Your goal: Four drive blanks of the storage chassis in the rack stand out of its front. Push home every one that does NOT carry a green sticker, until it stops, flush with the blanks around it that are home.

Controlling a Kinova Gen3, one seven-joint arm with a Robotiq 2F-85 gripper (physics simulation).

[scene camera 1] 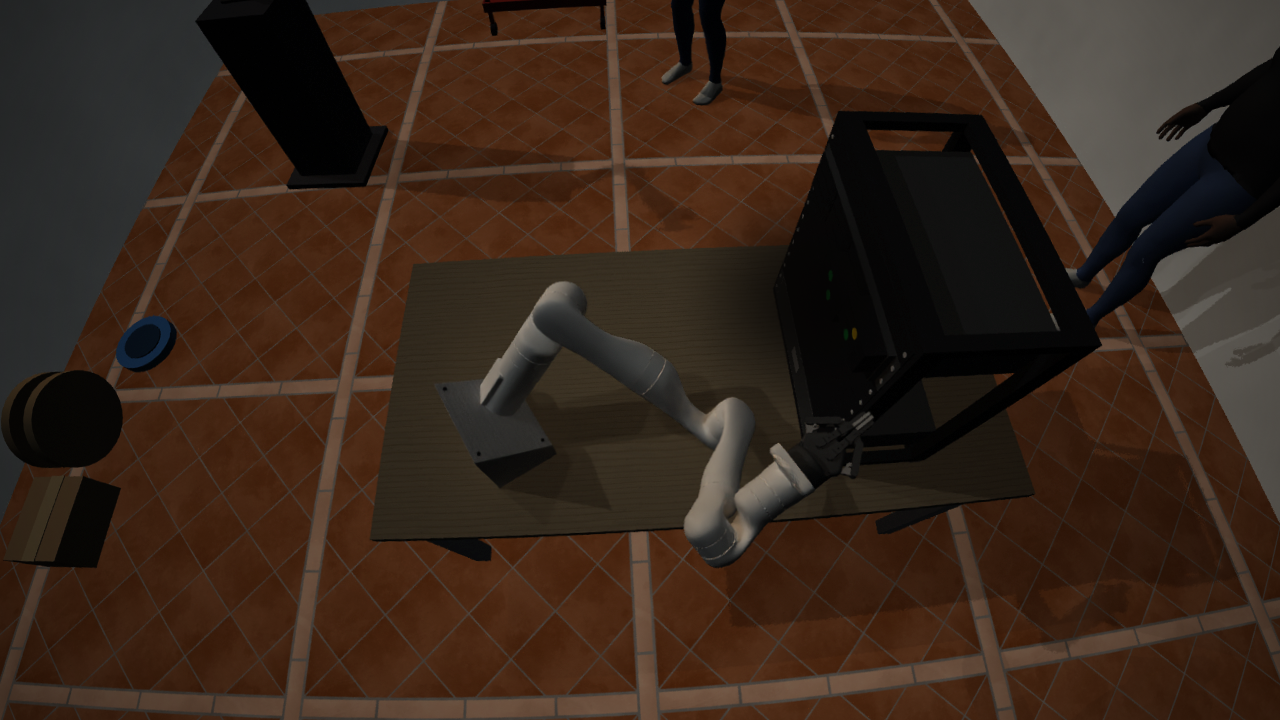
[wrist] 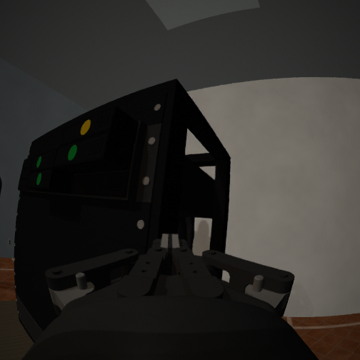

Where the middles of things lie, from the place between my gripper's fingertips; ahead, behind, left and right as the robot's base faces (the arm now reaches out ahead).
Now: hand 10 cm short of the black rack point(scene camera 1: 902, 266), 28 cm to the right of it and 10 cm above it.
